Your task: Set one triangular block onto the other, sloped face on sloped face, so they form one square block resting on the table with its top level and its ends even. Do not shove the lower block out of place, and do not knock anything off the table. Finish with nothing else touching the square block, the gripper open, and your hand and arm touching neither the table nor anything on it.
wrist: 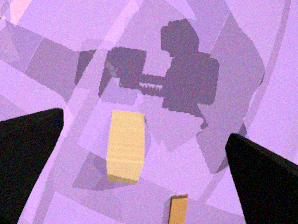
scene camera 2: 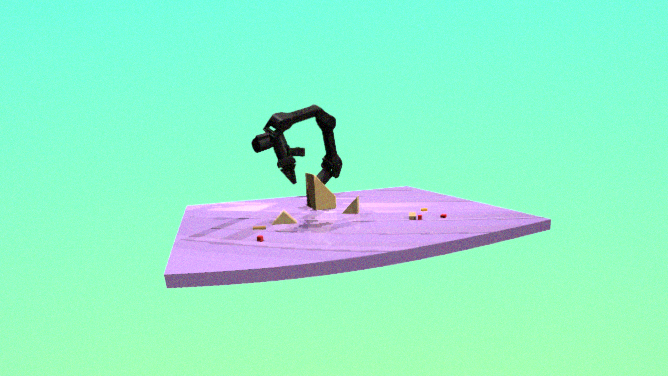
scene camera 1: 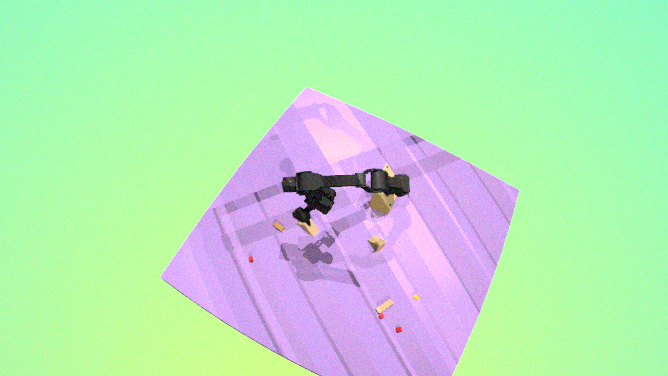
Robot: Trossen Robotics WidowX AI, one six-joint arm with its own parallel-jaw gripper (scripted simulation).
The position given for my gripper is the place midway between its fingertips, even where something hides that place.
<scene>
My gripper [scene camera 1: 317, 219] is open and holds nothing. Also in view: a tan triangular block [wrist: 126, 154].
My gripper also shows in the wrist view [wrist: 148, 130] and in scene camera 2 [scene camera 2: 295, 183].
</scene>
